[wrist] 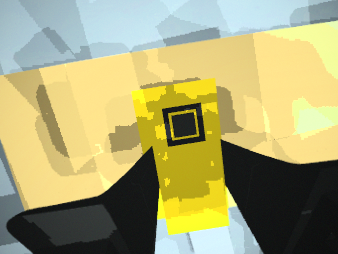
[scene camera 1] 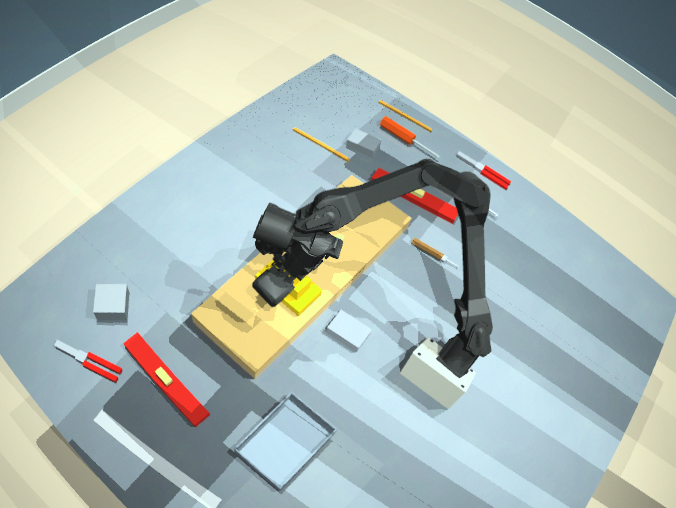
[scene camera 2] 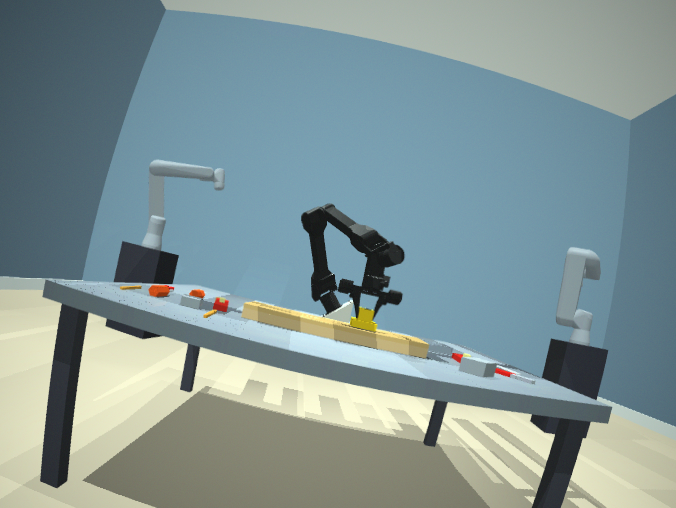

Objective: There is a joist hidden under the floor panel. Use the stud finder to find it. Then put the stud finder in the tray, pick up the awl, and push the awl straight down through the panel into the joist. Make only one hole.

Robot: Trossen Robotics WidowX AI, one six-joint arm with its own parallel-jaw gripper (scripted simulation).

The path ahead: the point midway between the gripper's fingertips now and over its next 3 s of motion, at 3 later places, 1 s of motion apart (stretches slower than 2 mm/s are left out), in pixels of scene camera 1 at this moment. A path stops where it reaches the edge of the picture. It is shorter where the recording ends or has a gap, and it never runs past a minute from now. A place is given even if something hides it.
My gripper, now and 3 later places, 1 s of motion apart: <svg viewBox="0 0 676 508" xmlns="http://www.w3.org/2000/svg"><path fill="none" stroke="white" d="M285 278L265 296L244 315L258 303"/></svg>
